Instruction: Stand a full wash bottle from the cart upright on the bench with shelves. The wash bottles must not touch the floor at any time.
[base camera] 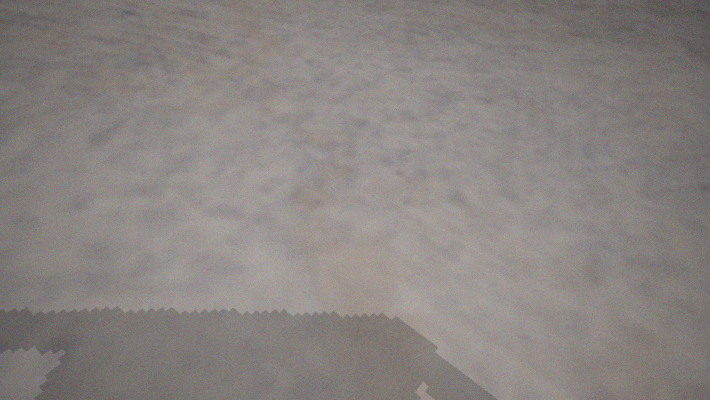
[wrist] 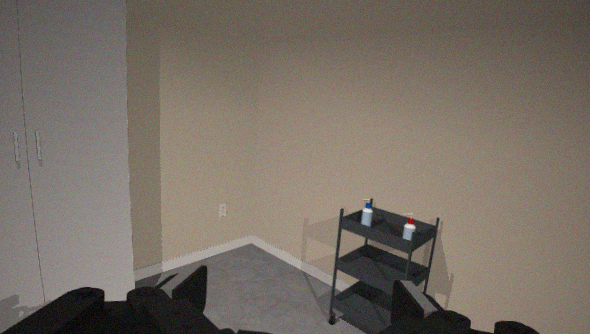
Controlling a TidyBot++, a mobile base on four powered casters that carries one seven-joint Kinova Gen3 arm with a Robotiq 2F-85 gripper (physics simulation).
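Frame: origin at the arm's base, x back, y right, z up, level; millimetres.
Seen in the pictures: gripper, fingertip midpoint: (wrist: 298, 294).
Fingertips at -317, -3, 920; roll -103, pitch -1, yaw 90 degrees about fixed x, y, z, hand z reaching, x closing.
Offsets run from my fingertips to a thing's top centre, as dx, dy, dz. Level surfaces: height alone.
A dark three-tier cart (wrist: 382, 239) stands against the wall at the lower right of the wrist view. A wash bottle with a blue cap @[-1803, +345, -479] (wrist: 367, 216) stands upright on its top tier, towards the left. A wash bottle with a red cap @[-1592, +541, -479] (wrist: 409, 230) stands upright on the same tier, towards the right. How full each bottle is cannot be told from here. My gripper (wrist: 298, 294) is open, with no object between its fingers, and is well away from the cart. The bench with shelves does not show in either view.
A tall white cabinet (wrist: 75, 150) with two handles stands at the left of the wrist view. A wall outlet (wrist: 223, 209) is between cabinet and cart. The room corner lies behind the stretch of grey floor @[dz -1315] (wrist: 250, 285). The base camera shows floor (base camera: 350, 150) and a shadow.
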